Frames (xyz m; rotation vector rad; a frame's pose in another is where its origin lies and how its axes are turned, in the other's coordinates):
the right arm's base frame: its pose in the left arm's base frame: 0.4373 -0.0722 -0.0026 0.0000 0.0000 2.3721
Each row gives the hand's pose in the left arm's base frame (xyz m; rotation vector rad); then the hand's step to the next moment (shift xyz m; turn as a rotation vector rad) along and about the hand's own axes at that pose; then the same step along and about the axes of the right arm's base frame.
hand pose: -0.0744 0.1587 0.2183 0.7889 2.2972 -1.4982
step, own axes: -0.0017 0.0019 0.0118 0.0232 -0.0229 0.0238
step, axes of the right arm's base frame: -0.0087 0.0063 -0.0055 0.0087 0.0391 -0.0047
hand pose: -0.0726 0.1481 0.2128 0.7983 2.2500 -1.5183
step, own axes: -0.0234 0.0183 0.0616 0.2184 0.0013 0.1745
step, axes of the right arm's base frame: -0.0593 0.0231 -0.0250 0.0609 0.1988 -0.1869
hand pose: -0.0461 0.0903 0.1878 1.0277 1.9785 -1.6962
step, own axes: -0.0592 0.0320 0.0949 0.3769 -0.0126 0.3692
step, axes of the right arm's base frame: -0.1066 0.0463 -0.0050 0.0767 0.4066 -0.3276
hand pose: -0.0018 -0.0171 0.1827 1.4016 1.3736 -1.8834
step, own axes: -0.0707 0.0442 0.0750 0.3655 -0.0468 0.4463
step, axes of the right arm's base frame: -0.0892 0.0527 0.0430 0.0802 0.4875 -0.3015
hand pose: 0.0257 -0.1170 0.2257 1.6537 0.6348 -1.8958
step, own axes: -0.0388 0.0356 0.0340 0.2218 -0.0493 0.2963
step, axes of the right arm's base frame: -0.0336 0.0308 0.0431 0.0712 0.3196 -0.1795
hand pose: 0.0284 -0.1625 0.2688 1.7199 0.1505 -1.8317
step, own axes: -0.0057 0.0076 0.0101 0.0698 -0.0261 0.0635
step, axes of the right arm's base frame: -0.0025 0.0100 0.0093 0.0235 0.0700 -0.0643
